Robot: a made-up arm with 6 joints.
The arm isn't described. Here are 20 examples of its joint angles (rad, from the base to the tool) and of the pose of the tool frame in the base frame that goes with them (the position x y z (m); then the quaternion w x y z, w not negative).
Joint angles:
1: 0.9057 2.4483 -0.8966 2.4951 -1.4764 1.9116
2: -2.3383 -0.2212 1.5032 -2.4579 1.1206 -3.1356
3: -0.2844 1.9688 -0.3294 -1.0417 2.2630 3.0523
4: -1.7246 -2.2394 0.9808 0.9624 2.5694 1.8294
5: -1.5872 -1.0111 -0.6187 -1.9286 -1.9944 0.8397
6: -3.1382 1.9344 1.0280 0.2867 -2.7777 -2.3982
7: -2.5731 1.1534 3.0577 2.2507 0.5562 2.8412
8: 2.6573 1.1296 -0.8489 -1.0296 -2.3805 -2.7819
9: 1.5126 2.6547 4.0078 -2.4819 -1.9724 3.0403
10: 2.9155 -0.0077 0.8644 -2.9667 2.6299 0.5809
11: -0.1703 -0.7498 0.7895 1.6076 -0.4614 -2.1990
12: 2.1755 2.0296 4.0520 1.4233 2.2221 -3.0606
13: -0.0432 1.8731 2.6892 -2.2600 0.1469 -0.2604
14: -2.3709 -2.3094 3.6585 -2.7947 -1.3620 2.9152
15: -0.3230 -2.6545 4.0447 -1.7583 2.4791 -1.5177
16: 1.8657 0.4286 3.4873 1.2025 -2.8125 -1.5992
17: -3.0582 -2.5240 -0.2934 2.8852 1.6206 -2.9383
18: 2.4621 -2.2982 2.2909 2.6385 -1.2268 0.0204
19: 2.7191 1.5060 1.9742 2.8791 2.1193 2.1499
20: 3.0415 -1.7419 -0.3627 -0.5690 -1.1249 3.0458
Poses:
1: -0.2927 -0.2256 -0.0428 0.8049 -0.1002 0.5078 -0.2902
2: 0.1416 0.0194 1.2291 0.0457 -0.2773 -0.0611 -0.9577
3: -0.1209 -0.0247 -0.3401 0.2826 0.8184 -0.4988 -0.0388
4: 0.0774 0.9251 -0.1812 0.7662 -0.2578 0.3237 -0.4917
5: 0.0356 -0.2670 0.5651 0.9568 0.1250 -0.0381 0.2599
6: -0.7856 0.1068 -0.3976 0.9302 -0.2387 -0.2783 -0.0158
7: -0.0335 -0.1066 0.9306 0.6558 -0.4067 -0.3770 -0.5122
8: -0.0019 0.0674 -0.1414 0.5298 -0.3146 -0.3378 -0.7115
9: -0.0672 0.3961 0.4403 0.1521 -0.4149 0.8952 -0.0576
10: -0.4235 -0.0179 1.0779 0.7736 -0.0673 0.6250 0.0803
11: -0.3653 0.0671 1.1296 0.6182 0.2932 -0.7292 -0.0104
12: 0.0175 0.0042 0.5380 0.2790 0.2308 0.3563 -0.8614
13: 0.8767 0.0347 0.4803 0.2709 0.8925 -0.1767 0.3144
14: -0.1217 -0.2677 -0.2892 0.4932 -0.4467 -0.1615 -0.7288
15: 0.4043 -0.1129 0.0001 0.2195 -0.1895 0.9570 0.0088
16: 0.1714 -0.4229 0.5268 0.1097 0.7027 0.6900 0.1345
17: 0.6430 -0.0570 0.3507 0.1280 -0.3140 0.1272 -0.9321
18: 0.1897 -0.2818 -0.6764 0.2079 0.5451 0.8069 -0.0923
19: -0.9046 0.2858 0.5434 0.3511 -0.6115 0.4905 0.5121
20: 0.2310 0.0734 0.7368 0.1153 0.2244 -0.9592 0.1278
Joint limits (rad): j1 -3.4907..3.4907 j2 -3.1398..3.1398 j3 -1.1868..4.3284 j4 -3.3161..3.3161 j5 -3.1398..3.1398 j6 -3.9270..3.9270
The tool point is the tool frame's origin. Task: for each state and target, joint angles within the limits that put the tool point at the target. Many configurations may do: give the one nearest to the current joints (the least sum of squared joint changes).
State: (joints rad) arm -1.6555 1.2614 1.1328 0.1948 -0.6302 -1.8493
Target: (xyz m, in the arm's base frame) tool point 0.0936 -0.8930 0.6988
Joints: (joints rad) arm -1.3422 0.9145 1.2698 0.2268 -0.6302 -1.8493
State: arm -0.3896 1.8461 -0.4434 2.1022 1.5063 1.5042
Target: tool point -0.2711 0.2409 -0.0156
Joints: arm -0.5390 2.4419 -0.9808 2.2049 1.5063 1.5042
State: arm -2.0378 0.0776 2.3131 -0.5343 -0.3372 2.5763
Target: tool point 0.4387 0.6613 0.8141
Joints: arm -2.2769 -0.5952 2.2054 -0.5817 -0.3372 2.5763
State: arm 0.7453 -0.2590 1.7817 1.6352 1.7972 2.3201
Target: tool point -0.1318 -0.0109 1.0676
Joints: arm 0.3607 0.5883 2.5837 1.8947 1.7972 2.3201
